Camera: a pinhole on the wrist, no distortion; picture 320 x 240 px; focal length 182.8 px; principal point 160.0 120.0 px. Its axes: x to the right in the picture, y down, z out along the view. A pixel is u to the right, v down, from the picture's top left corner.
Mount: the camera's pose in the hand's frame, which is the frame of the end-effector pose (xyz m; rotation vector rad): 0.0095 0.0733 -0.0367 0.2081 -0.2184 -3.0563
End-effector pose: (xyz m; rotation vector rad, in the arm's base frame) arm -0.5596 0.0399 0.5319 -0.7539 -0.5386 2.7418
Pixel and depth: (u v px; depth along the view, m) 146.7 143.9 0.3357
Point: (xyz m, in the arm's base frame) -0.7220 -0.1193 0.7457
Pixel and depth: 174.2 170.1 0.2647
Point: -0.6510 -0.0724 0.7204
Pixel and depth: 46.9 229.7 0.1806
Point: -0.7350 0.0248 0.6236
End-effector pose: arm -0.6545 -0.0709 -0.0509 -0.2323 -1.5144 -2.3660
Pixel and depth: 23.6 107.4 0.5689
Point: -0.9207 0.2965 0.4878
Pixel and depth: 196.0 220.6 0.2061
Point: -0.6165 0.1038 -0.0037
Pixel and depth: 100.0 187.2 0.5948
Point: -0.8162 0.4693 0.2068
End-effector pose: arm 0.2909 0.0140 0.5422 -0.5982 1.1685 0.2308
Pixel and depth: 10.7 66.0 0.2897
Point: 0.4770 0.3125 0.3615
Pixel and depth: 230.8 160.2 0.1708
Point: 0.3365 0.1395 0.6285
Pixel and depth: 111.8 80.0 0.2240
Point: 0.3758 0.2401 0.5087
